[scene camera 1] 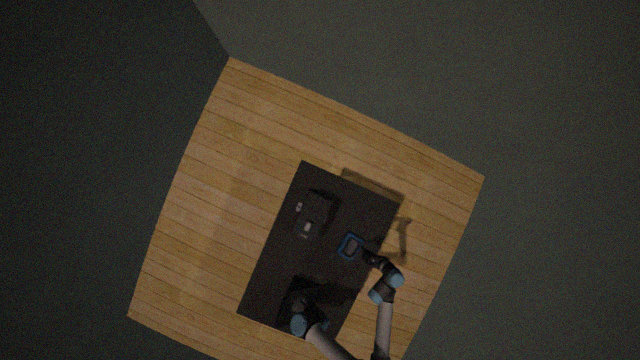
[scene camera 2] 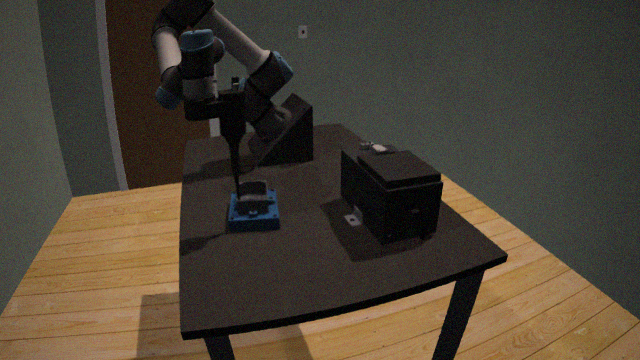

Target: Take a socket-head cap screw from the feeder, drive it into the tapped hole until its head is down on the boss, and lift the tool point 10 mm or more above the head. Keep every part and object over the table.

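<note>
The dark screwdriver (scene camera 2: 238,196) points down, with its thin tip at the left side of the grey part with the boss (scene camera 1: 352,247) (scene camera 2: 254,189). Whether the tip touches the part, and whether a screw is on the bit, is too small and dark to tell. The grey part sits in a blue fixture (scene camera 1: 343,243) (scene camera 2: 254,223). The tapped hole and any screw head cannot be made out. The black box-shaped feeder (scene camera 1: 314,209) (scene camera 2: 407,210) stands apart from the fixture, at the right in the scene camera 2 view, with a pale piece (scene camera 1: 307,226) (scene camera 2: 379,148) at its far end.
The dark table (scene camera 1: 270,275) (scene camera 2: 270,285) carries everything. A small metal bracket (scene camera 1: 299,206) (scene camera 2: 353,219) is at the feeder's foot. The black wedge mount (scene camera 2: 301,135) under the arm's base stands at the far end. The fixture is near the table's left edge in the scene camera 2 view.
</note>
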